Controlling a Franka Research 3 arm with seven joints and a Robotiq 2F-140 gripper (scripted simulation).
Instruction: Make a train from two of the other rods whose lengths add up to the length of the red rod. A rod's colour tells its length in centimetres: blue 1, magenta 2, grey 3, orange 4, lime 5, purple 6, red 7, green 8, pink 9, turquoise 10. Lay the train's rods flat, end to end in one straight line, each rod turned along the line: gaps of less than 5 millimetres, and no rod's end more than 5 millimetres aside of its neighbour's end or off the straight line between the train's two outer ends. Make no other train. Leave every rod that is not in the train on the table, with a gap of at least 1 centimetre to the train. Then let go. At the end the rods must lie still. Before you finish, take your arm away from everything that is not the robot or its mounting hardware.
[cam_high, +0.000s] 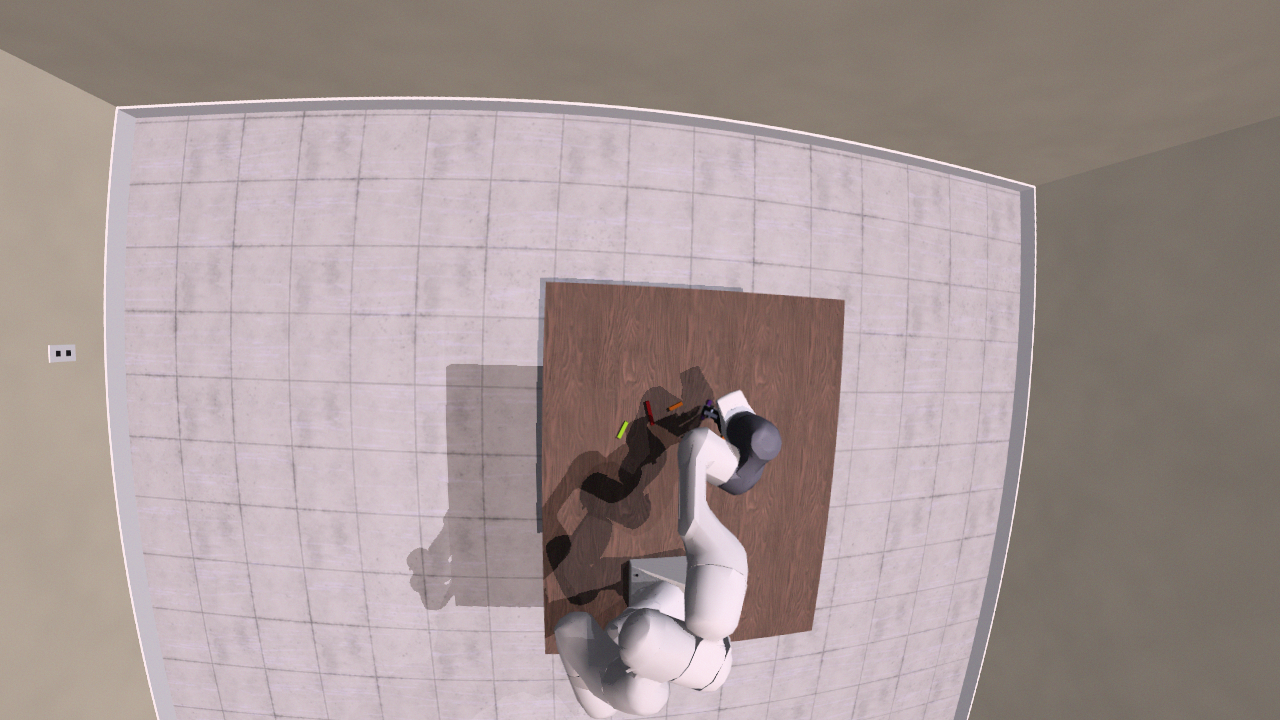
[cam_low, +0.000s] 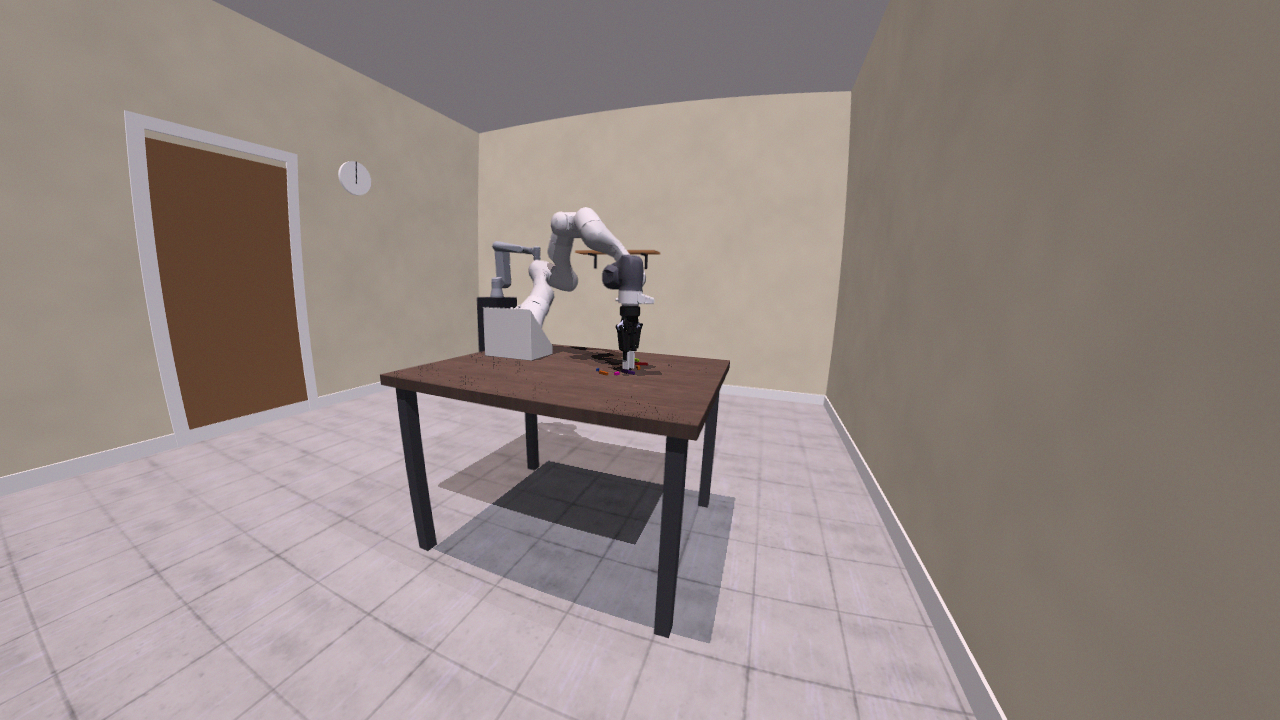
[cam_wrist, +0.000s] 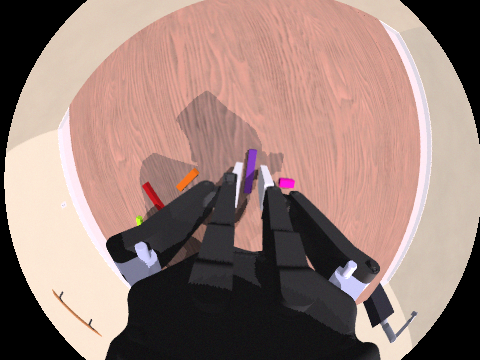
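Now: hand 5 cm above the purple rod. Also, from my hand: small blue rod 12 cm behind, 5 cm below, 3 cm to the right; magenta rod 5 cm to the right, 5 cm below, 2 cm behind; red rod 16 cm to the left, 5 cm below, 3 cm behind.
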